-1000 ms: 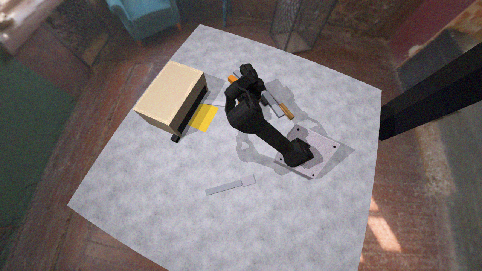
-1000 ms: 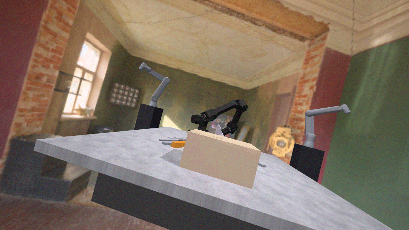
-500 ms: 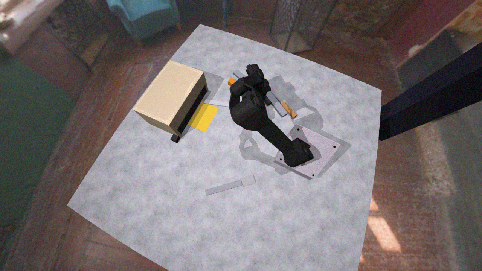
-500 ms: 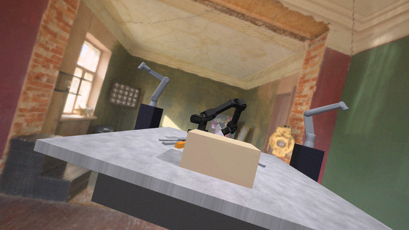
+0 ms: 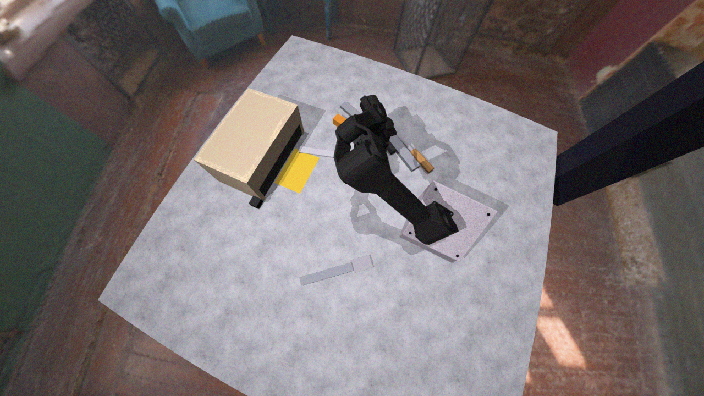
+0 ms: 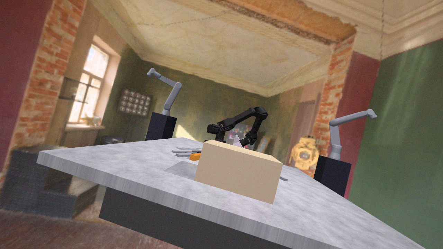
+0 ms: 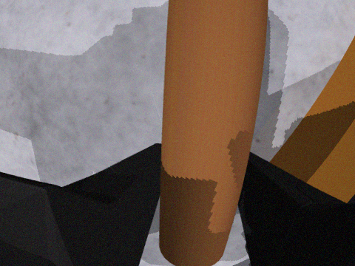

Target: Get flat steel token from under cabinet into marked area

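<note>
Now: the orange bar 100 mm ahead of my gripper tip, 60 mm to the right of it and 10 mm above it. From my gripper tip the other things lie so: flat grey token (360 mm ahead, 190 mm to the left, 10 mm below); then grey bar (70 mm behind, 90 mm to the right); then black-handled tool (40 mm ahead, 100 mm to the right).
</note>
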